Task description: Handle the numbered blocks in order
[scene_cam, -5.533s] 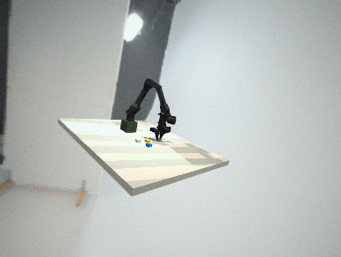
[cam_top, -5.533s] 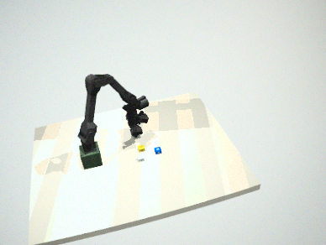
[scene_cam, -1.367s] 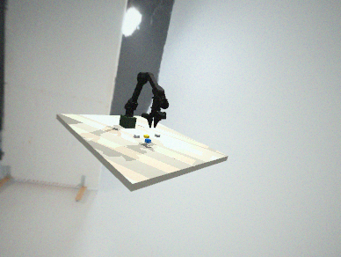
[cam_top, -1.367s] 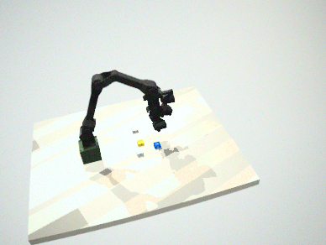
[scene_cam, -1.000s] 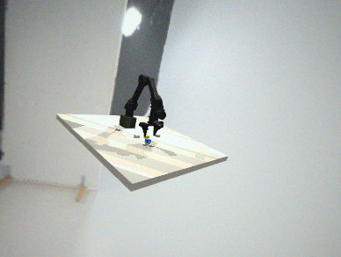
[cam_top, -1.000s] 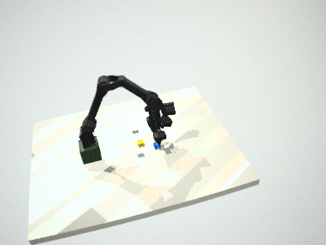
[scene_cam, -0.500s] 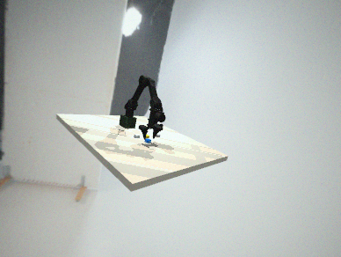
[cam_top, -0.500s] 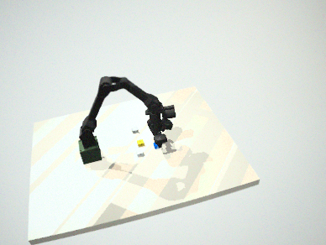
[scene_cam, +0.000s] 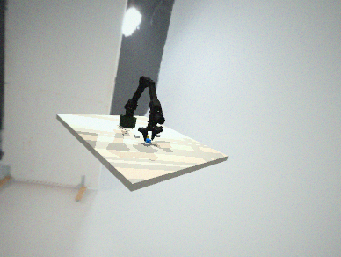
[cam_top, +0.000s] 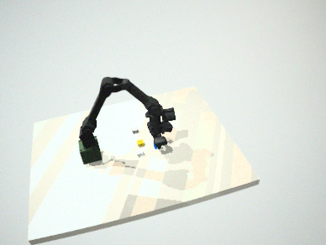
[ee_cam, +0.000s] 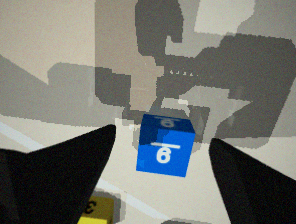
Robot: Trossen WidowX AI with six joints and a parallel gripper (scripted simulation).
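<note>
Now: the blue block 1 cm behind my gripper tip. Round my gripper tip: grey block (18 cm to the left, 7 cm behind); yellow block (8 cm behind, 6 cm to the left); white block (11 cm behind, 1 cm to the right).
</note>
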